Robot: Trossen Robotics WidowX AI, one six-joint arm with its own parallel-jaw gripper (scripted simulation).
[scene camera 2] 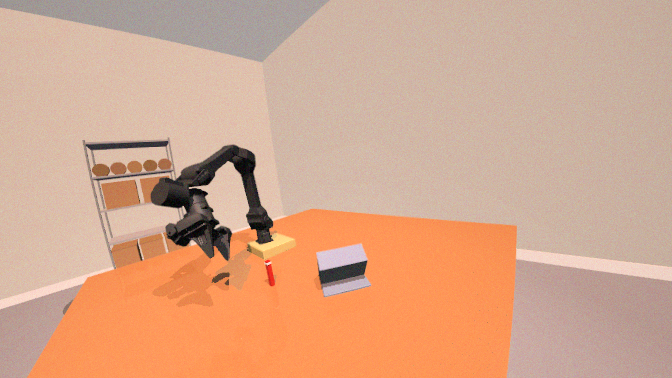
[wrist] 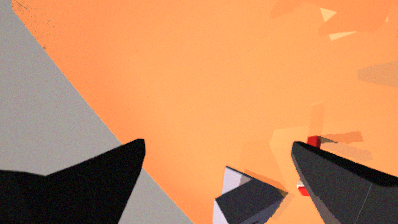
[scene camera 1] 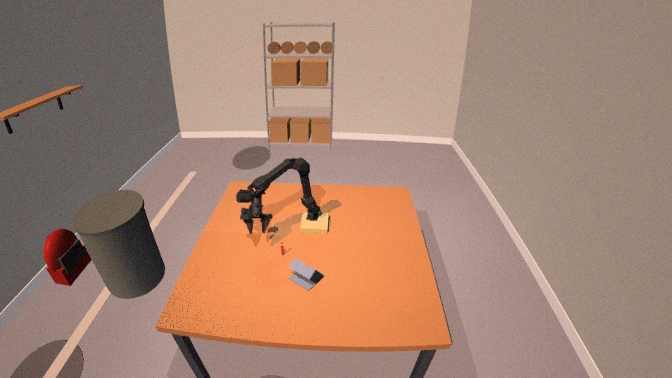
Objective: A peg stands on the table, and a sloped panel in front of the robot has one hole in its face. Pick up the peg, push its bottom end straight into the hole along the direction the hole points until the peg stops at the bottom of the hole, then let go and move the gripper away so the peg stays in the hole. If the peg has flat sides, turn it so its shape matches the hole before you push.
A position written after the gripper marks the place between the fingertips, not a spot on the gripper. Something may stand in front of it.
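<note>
The gripper [scene camera 2: 220, 258] [wrist: 218, 147] is open and holds nothing. A sloped grey panel [scene camera 2: 349, 261] is also visible.
</note>
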